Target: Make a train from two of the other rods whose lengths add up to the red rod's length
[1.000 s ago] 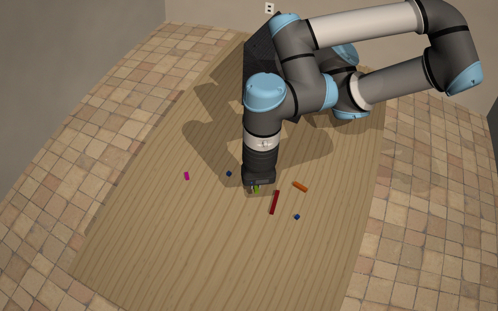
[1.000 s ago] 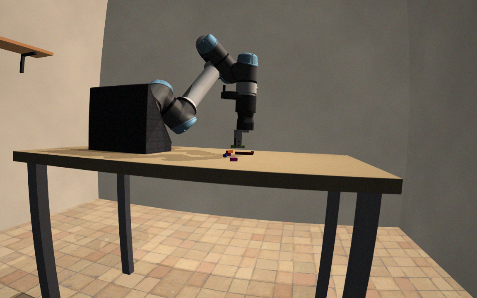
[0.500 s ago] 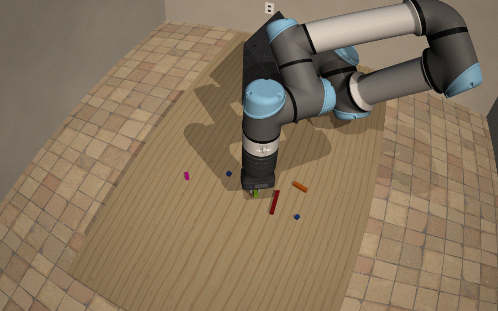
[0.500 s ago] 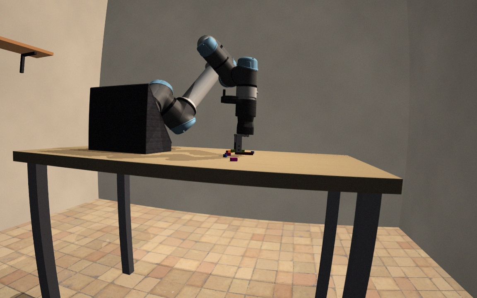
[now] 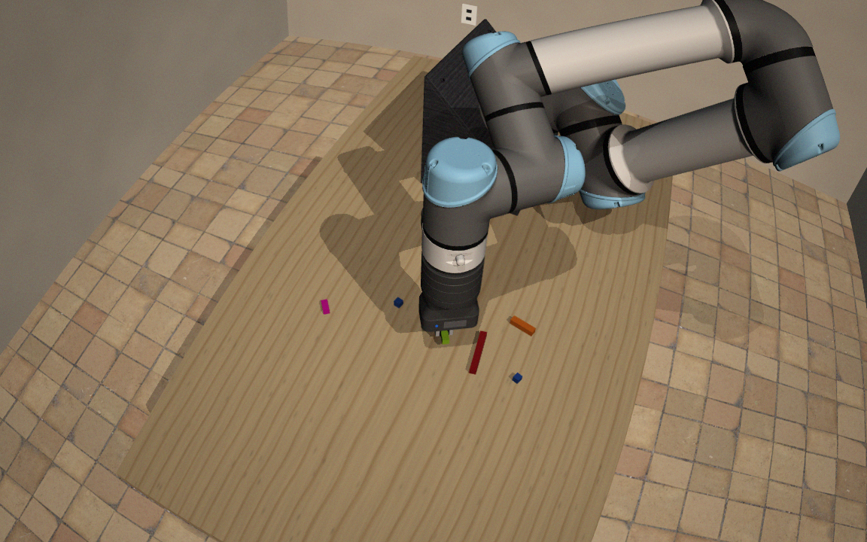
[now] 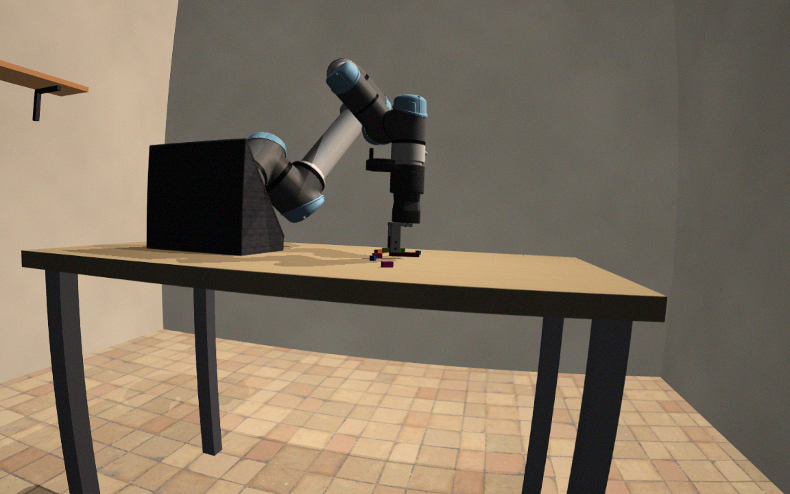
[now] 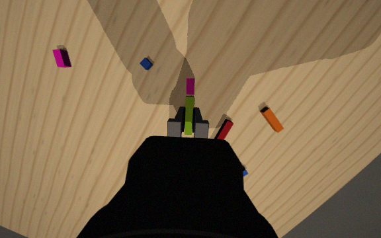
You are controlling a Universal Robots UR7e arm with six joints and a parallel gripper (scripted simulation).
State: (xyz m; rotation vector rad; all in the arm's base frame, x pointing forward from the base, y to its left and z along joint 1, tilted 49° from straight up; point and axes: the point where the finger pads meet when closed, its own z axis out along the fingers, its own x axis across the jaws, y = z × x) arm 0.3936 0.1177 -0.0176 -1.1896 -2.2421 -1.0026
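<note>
The lime rod lies 10 mm below my hand. From my hand the other things lie so: red rod: 60 mm to the left, 30 mm below, 10 mm ahead; orange rod: 100 mm to the left, 60 mm behind, 30 mm below.
</note>
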